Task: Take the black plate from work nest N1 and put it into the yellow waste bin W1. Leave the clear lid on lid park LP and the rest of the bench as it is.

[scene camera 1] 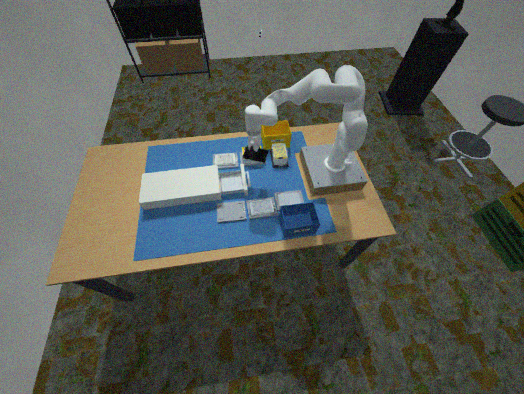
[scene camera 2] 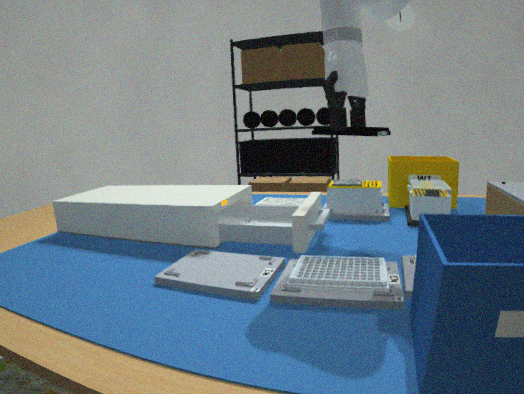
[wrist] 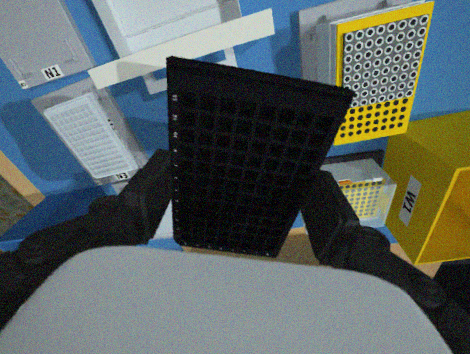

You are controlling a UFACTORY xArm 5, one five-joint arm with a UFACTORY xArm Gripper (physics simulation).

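Where they show: gripper, fingertip midpoint: point(scene camera 1: 254, 153) point(scene camera 2: 349, 129) point(wrist: 241, 180); arm's base, origin of the base link: point(scene camera 1: 334, 164).
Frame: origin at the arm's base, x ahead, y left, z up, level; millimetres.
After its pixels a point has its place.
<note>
The black plate point(scene camera 1: 256, 156) @(z 116, x 473, y 53 mm) point(scene camera 2: 350, 132) @(z 111, x 470, y 77 mm) point(wrist: 240, 125) @(z 110, x 516, y 28 mm) is held level in the air, at the back of the bench. My gripper point(scene camera 1: 254, 147) @(z 115, x 484, y 30 mm) point(scene camera 2: 348, 122) @(z 115, x 484, y 30 mm) point(wrist: 241, 180) @(z 115, x 484, y 30 mm) is shut on its two long sides. The plate is well above the bench and higher than the bin's rim. The yellow waste bin W1 point(scene camera 1: 276, 136) @(z 26, x 351, y -201 mm) point(scene camera 2: 399, 175) @(z -3, x 406, y -191 mm) point(wrist: 425, 150) @(z -11, x 427, y -188 mm) stands beside it, to its right in both scene views; the plate is not over its opening. Work nest N1 point(scene camera 1: 231, 212) @(z -74, x 609, y 306 mm) point(scene camera 2: 220, 270) @(z -74, x 605, y 306 mm) point(wrist: 35, 35) @(z -74, x 581, y 284 mm) is bare. A clear, flat piece point(scene camera 1: 289, 198) @(z -66, x 277, y 210 mm) lies behind the blue bin; its LP label is not readable.
A yellow-topped tip rack point(scene camera 2: 355, 200) @(z -45, x 494, y -66 mm) point(wrist: 385, 65) @(z -10, x 523, y -109 mm) stands below the plate. A smaller clear-sided box point(scene camera 1: 280, 155) @(z -9, x 326, y -70 mm) point(scene camera 2: 430, 202) @(z -38, x 325, y -56 mm) point(wrist: 365, 195) @(z -9, x 360, y -134 mm) stands before W1. A white housing point(scene camera 1: 180, 186) @(z -3, x 901, y 183 mm) point(scene camera 2: 150, 200) @(z -3, x 833, y 216 mm) has its drawer out. A clear plate point(scene camera 1: 262, 207) @(z -60, x 434, y 278 mm) point(scene camera 2: 340, 272) @(z -62, x 435, y 278 mm) point(wrist: 90, 135) @(z -62, x 451, y 265 mm) sits on N3, near the blue bin point(scene camera 1: 299, 220) @(z -82, x 225, y 344 mm) point(scene camera 2: 465, 300) @(z 7, x 297, y 448 mm).
</note>
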